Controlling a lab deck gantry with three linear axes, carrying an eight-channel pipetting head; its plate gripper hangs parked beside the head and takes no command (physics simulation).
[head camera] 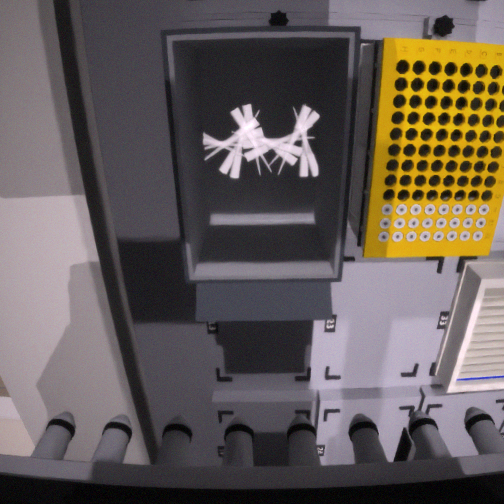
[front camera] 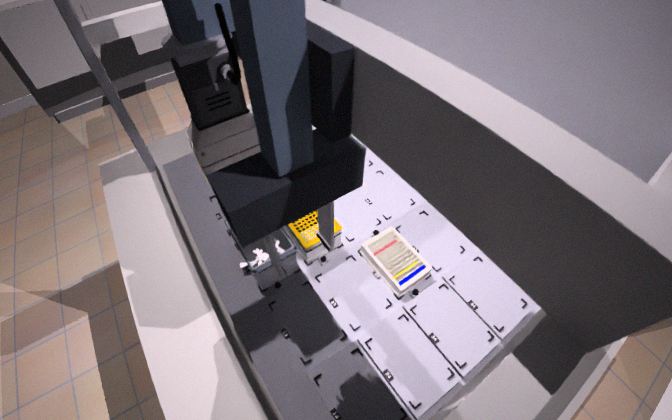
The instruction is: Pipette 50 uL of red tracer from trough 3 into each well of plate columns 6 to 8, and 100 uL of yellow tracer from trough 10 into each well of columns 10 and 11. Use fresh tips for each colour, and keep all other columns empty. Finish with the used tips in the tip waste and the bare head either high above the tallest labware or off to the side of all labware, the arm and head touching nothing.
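Observation:
The pipetting head (front camera: 227,142) hangs high over the deck. Its eight nozzles (head camera: 239,442) are bare in the head camera view. White used tips (front camera: 257,257) (head camera: 252,135) lie in a heap inside the grey tip waste (head camera: 265,32). The yellow tip rack (front camera: 315,230) (head camera: 375,150) has nine empty rows and three rows of tips. The trough block (front camera: 395,260) (head camera: 457,325) shows a red strip (front camera: 385,247), a yellow strip (front camera: 406,270) and a blue strip (front camera: 412,276). My parked gripper (front camera: 305,261) has its fingers apart, with nothing seen between them. The well plate does not show in either view.
The dark gripper body (front camera: 290,192) and blue-grey column (front camera: 280,85) hide part of the deck in the front view. A dark wall (front camera: 450,190) runs along the right side. A pale ledge (front camera: 145,260) runs along the left side. Black knobs (head camera: 443,25) stand by the rack.

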